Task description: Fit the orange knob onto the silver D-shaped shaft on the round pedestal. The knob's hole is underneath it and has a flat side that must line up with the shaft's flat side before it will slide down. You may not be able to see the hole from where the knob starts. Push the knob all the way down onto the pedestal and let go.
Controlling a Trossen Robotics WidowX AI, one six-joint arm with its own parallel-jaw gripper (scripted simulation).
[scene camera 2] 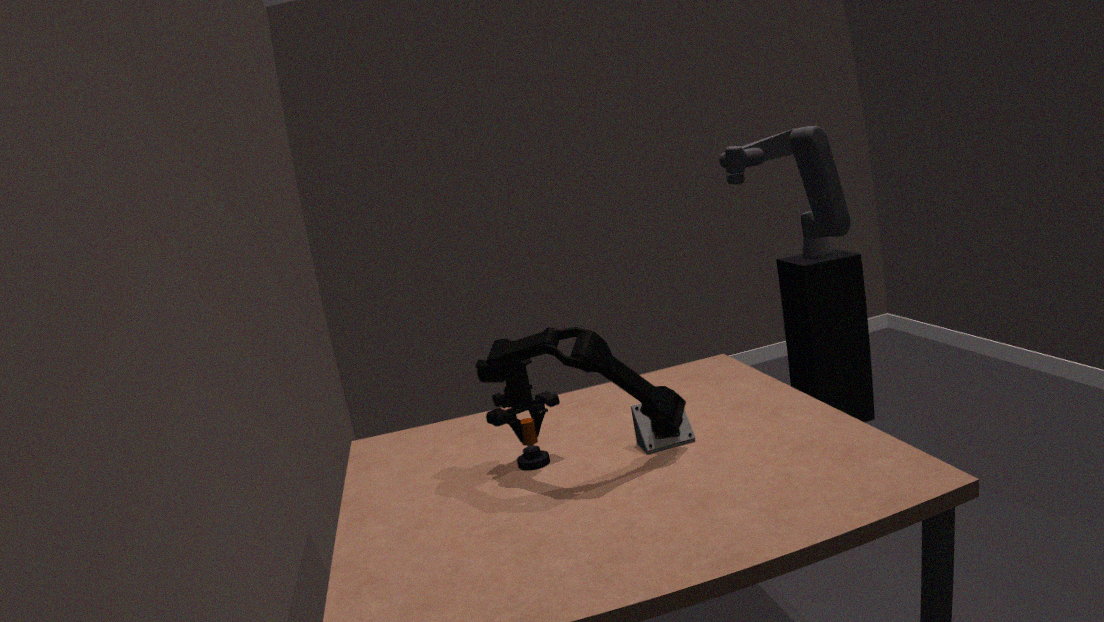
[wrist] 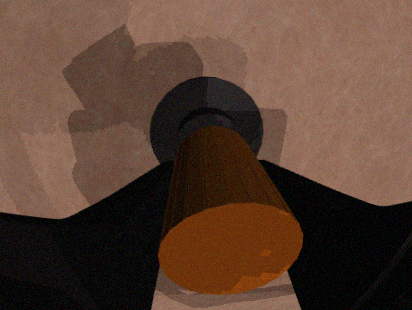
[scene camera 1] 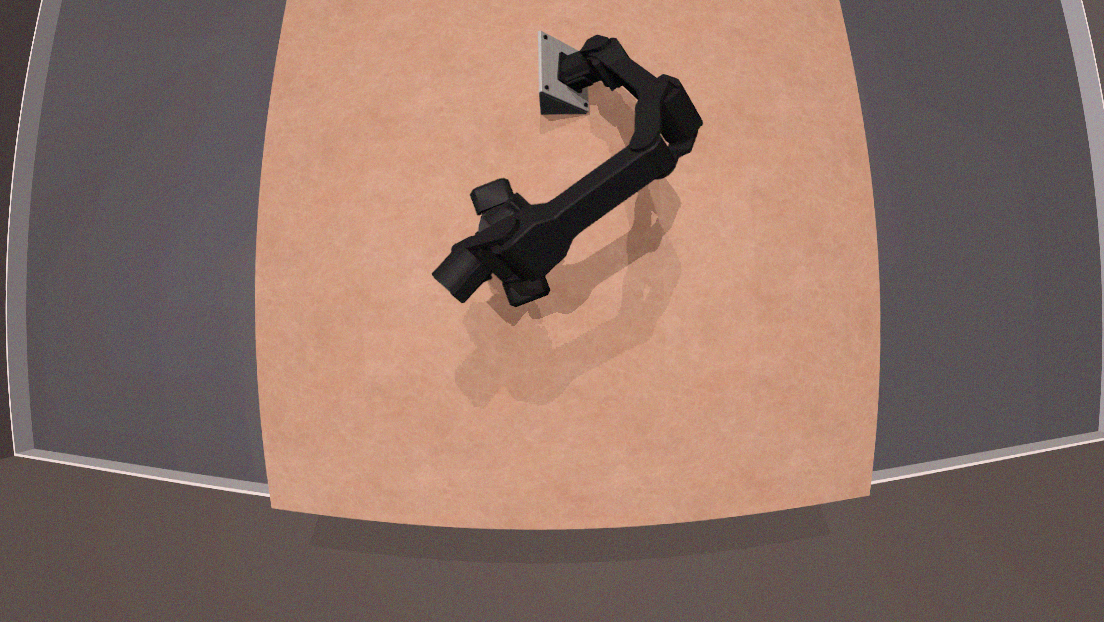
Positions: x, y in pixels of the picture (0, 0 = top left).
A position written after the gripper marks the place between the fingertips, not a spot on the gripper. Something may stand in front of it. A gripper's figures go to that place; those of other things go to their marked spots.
Labels:
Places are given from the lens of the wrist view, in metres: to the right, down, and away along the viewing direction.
gripper (wrist: 215, 169): 0.00, 0.01, 0.10
orange knob (wrist: 226, 229): 0.01, 0.02, 0.04
round pedestal (wrist: 203, 102): 0.00, -0.03, 0.13
The marked spots on the round pedestal and the orange knob are 0.10 m apart.

